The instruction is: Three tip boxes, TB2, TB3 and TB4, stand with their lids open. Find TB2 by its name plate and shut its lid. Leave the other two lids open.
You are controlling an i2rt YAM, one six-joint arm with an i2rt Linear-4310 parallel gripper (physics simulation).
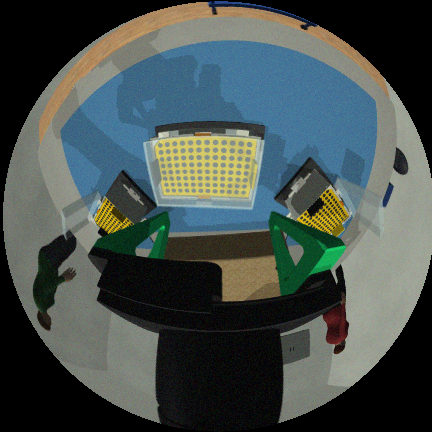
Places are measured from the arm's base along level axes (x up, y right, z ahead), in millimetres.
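Pixels of known places: gripper, fingertip midpoint: (218,216).
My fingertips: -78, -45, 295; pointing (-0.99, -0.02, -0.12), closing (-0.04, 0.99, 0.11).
Ahead of a thing's pixels: the offset from my fingertips to its top centre, as dx, dy, dz. Level surfaces: height alone.
The middle tip box {-38, -22, +8} (205,167) has a yellow tip rack, and its clear lid (150,192) lies over the rack; whether it is fully down I cannot tell. The left tip box {-49, -205, -111} (125,192) stands turned at an angle, with its clear lid (80,215) open outward. The right tip box {-49, +188, -38} (305,187) is also angled, with its clear lid (367,205) open outward. No name plate is readable, so I cannot tell which box is TB2. My gripper (218,216) is open and empty, its green fingers wide apart at the near side of the middle box and partly hiding the side boxes.
The boxes stand on a blue mat {dx -115} (310,80) with a grey border. A wooden edge (90,60) and a blue rail (265,9) lie at the far side. A tan surface (245,280) shows between the fingers. Small figures show at the lower left (45,285) and lower right.
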